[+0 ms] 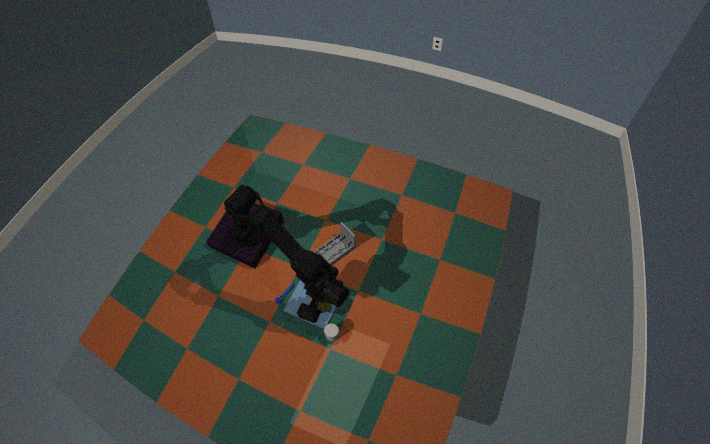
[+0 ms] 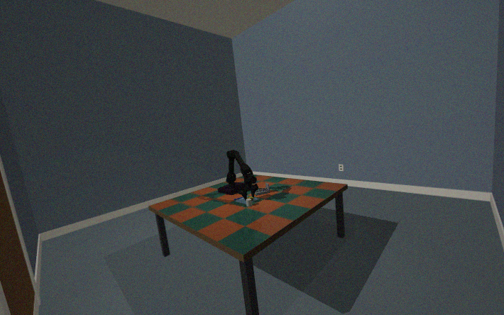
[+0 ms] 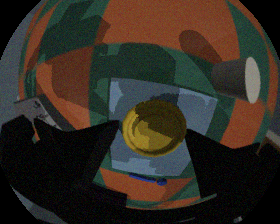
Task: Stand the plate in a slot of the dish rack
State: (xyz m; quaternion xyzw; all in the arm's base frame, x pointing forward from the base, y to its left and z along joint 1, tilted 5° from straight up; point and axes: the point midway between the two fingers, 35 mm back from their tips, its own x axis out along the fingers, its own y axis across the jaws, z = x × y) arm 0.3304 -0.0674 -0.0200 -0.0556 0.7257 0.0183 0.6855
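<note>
Now: gripper tip 20 mm past the light blue sheet, 10 mm to the left of it and 10 mm above it. The rest, counted from my gripper tip: yellow plate 10 mm above; then white cup 80 mm ahead, 80 mm to the right, 20 mm above; then blue spoon 130 mm behind, 40 mm to the right, 10 mm below.
</note>
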